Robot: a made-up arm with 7 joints. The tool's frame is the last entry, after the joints. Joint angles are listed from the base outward.
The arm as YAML. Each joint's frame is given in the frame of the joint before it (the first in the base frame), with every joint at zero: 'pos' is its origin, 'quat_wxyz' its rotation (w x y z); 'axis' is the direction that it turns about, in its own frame. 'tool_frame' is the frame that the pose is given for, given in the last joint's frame.
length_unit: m
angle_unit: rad
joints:
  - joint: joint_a
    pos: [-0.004, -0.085, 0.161]
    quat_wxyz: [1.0, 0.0, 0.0, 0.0]
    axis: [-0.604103, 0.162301, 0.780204]
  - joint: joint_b
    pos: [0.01, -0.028, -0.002]
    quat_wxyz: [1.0, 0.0, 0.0, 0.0]
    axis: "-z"
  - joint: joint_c
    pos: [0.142, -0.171, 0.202]
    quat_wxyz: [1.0, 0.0, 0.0, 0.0]
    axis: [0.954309, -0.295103, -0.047]
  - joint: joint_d
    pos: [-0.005, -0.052, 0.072]
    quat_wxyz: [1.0, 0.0, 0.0, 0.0]
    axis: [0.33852, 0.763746, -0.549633]
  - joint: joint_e
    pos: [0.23, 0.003, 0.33]
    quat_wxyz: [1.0, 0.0, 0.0, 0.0]
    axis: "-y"
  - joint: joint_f
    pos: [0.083, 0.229, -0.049]
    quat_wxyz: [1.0, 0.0, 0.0, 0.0]
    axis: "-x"
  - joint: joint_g
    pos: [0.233, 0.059, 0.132]
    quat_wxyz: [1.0, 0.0, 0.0, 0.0]
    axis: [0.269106, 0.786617, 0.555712]
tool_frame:
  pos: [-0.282, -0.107, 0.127]
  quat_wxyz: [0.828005, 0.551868, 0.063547, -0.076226]
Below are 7 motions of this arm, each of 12 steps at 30 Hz.
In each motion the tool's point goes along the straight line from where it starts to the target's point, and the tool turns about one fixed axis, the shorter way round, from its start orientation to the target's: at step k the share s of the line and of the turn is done. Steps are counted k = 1, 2, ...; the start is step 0. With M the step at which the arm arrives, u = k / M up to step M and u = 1 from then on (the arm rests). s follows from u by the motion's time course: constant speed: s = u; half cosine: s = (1 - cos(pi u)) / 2; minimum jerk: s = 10 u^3 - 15 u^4 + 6 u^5.
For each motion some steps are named. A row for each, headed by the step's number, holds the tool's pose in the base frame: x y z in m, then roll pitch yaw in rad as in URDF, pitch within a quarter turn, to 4 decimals.
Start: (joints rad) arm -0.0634 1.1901 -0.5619 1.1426 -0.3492 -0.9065 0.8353
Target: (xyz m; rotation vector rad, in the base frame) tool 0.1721 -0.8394 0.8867 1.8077 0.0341 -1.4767
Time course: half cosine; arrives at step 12
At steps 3, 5, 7, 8, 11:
3: -0.3868 -0.7564 0.4719 2.9297 1.0311 -0.7838
5: -0.2400 -0.7782 0.5808 2.5733 1.0329 -0.8311
7: -0.0705 -0.8033 0.7066 2.1643 1.0243 -0.8830
8: 0.0084 -0.8151 0.7652 1.9769 1.0168 -0.9036
11: 0.1609 -0.8377 0.8784 1.6232 0.9973 -0.9338

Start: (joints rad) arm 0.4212 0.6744 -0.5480 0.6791 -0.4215 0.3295 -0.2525
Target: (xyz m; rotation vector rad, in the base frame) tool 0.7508 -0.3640 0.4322 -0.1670 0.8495 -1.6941
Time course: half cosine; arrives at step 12
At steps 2, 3, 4, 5, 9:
2: 0.7184 -0.2629 0.5997 -0.0536 0.3828 -1.4359
3: 0.7211 -0.2715 0.5855 -0.1092 0.3892 -1.4769
4: 0.7247 -0.2828 0.5669 -0.1820 0.3943 -1.5309
5: 0.7289 -0.2958 0.5452 -0.2672 0.3957 -1.5942
9: 0.7457 -0.3481 0.4585 -0.6024 0.3520 -1.8408

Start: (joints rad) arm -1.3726 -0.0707 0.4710 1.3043 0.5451 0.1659 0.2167
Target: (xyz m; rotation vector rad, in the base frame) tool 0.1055 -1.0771 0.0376 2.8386 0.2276 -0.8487
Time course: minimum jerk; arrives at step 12
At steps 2, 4, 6, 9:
2: -0.2207 -0.9668 -0.1755 -3.0872 0.7902 -0.1183
4: -0.1617 -0.9867 -0.1370 -3.1207 0.7511 -0.0766
6: -0.0636 -1.0199 -0.0729 3.1047 0.6884 -0.0066
9: 0.0705 -1.0653 0.0147 3.0215 0.6079 0.0909

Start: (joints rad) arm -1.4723 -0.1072 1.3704 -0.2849 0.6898 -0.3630 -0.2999
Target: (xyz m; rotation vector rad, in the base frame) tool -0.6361 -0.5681 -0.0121 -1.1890 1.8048 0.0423
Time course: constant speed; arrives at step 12
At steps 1, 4, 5, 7, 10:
1: -0.6892 -0.4287 0.0100 -2.9655 0.6142 -2.2525
4: -0.6747 -0.4667 0.0040 -2.8546 0.6814 -2.1203
5: -0.6699 -0.4794 0.0020 -2.8140 0.7010 -2.0726
7: -0.6603 -0.5047 -0.0020 -2.7270 0.7355 -1.9719
10: -0.6458 -0.5428 -0.0081 -2.5841 0.7740 -1.8086

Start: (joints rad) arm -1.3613 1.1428 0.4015 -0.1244 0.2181 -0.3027 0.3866
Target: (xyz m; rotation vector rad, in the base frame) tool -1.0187 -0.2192 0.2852 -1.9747 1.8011 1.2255
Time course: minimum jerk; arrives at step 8
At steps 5, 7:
5: -0.9840 -0.2686 0.3374 2.4936 0.7019 -1.7328
7: -1.0167 -0.2221 0.2882 2.6061 0.7409 -1.6918

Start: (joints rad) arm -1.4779 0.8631 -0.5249 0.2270 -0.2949 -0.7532 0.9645
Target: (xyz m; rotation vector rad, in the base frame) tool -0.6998 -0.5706 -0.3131 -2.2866 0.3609 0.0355
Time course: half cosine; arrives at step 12
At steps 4, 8, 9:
4: -0.7081 -0.6261 -0.1815 -2.4708 0.5013 -0.2288
8: -0.7026 -0.5891 -0.2692 -2.3721 0.2604 -0.2385
9: -0.7014 -0.5814 -0.2874 -2.3522 0.2107 -0.2435

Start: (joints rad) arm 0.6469 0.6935 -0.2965 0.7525 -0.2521 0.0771 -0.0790
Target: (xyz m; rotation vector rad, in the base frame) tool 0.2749 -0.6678 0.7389 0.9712 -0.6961 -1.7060
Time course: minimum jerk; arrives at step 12
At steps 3, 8, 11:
3: 0.6628 -0.2519 0.7645 0.4899 0.4816 -1.2418
8: 0.3657 -0.5704 0.7449 0.8839 0.3054 -1.6208
11: 0.2771 -0.6654 0.7390 1.0085 0.2818 -1.7414

